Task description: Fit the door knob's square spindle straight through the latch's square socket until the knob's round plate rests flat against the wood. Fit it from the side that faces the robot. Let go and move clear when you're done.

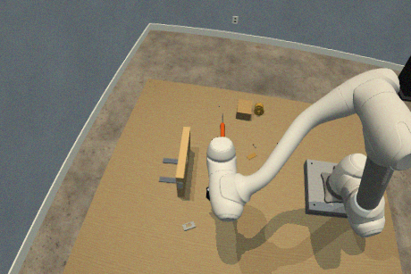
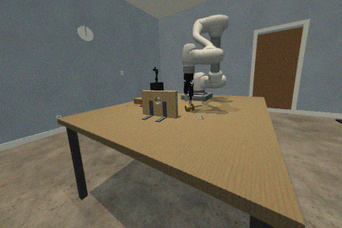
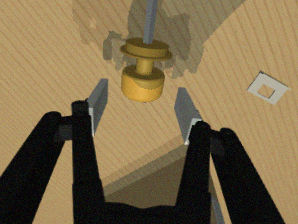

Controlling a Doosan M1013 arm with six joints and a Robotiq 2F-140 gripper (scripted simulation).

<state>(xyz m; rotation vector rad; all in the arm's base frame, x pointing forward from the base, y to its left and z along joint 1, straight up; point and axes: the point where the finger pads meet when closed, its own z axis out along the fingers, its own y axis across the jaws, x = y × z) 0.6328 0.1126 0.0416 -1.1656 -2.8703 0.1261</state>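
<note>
Right now my hand is 30 mm past the brass door knob, 20 mm to the right of it and 70 mm above it. From my hand the other things lie so: latch socket (190 mm ahead, 160 mm to the right, 20 mm above); then wooden box (110 mm behind, 650 mm to the right, 70 mm below); then wood panel (190 mm ahead, 160 mm to the right, 10 mm above).
</note>
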